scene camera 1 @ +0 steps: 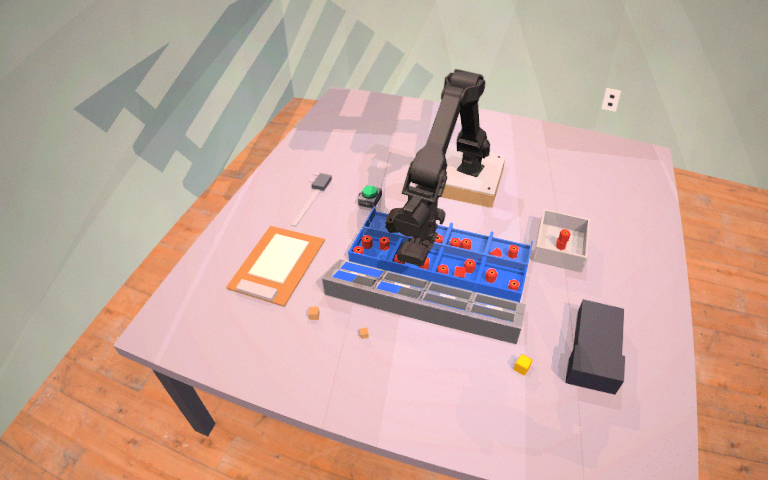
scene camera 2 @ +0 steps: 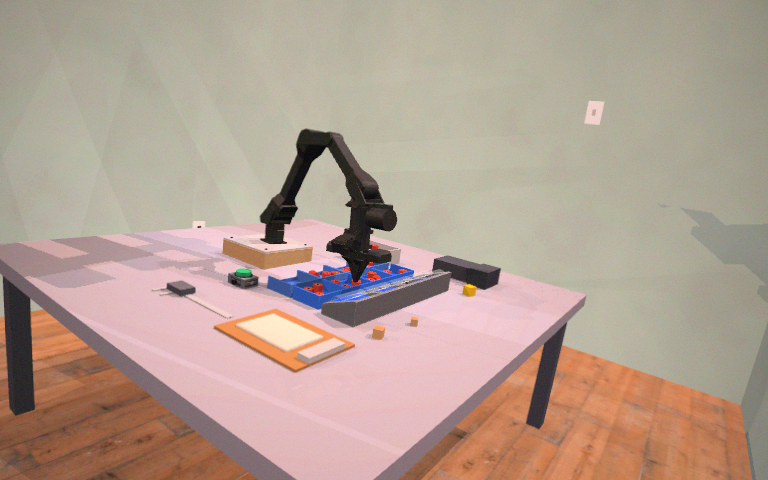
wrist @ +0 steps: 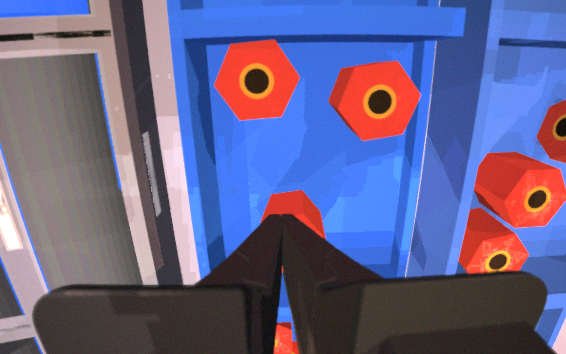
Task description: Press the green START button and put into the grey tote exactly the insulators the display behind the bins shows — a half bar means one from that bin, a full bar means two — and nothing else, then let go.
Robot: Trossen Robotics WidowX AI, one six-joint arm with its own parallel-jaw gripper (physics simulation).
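Note:
My gripper [scene camera 1: 416, 253] [scene camera 2: 356, 279] [wrist: 280, 225] is shut and empty, pointing down at a front-row bin of the blue bins [scene camera 1: 498, 290] [scene camera 2: 305, 299] [wrist: 320, 22]. In the wrist view its tips partly cover a red insulator [wrist: 294, 201]; two others, a left insulator [wrist: 256, 102] and a right insulator [wrist: 380, 127], stand upright in that bin. Red insulators [scene camera 1: 562, 238] show in the grey tote [scene camera 1: 557, 259]; whether one or two is unclear. The display [scene camera 1: 419, 308] [scene camera 2: 396, 301] has one full blue bar [scene camera 1: 361, 270] and two half bars [scene camera 1: 344, 277] [scene camera 1: 389, 287]. The green START button [scene camera 1: 369, 191] [scene camera 2: 243, 272] is beside the bins.
A dark block [scene camera 1: 599, 345] [scene camera 2: 467, 272] and yellow cube [scene camera 1: 522, 364] [scene camera 2: 469, 290] stand right of the display. Two small orange cubes [scene camera 1: 313, 313] [scene camera 1: 364, 332] lie before it. A clipboard [scene camera 1: 235, 285] [scene camera 2: 226, 328] and a dark-headed tool [scene camera 1: 321, 181] [scene camera 2: 181, 288] lie left.

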